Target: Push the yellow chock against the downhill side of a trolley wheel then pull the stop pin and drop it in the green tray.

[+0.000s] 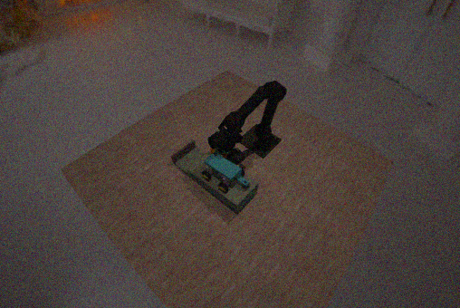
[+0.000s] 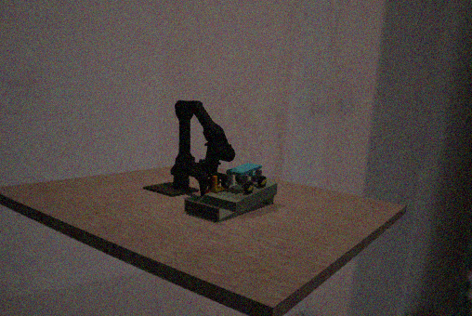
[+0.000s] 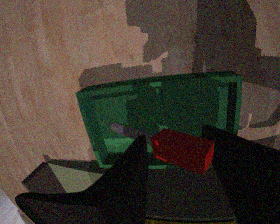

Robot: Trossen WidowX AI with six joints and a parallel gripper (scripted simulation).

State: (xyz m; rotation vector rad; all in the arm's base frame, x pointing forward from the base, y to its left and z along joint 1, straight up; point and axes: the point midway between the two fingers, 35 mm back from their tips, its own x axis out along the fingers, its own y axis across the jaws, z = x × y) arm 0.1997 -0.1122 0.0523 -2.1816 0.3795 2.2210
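The red-headed stop pin lies 10 mm to the right of my gripper tip. From my gripper tip the other things lie so: yellow chock: 60 mm ahead, 60 mm above, 10 mm to the right; then grey-green ramp: 130 mm ahead, 70 mm to the left, 20 mm above; then green tray: 40 mm below, 10 mm to the right.
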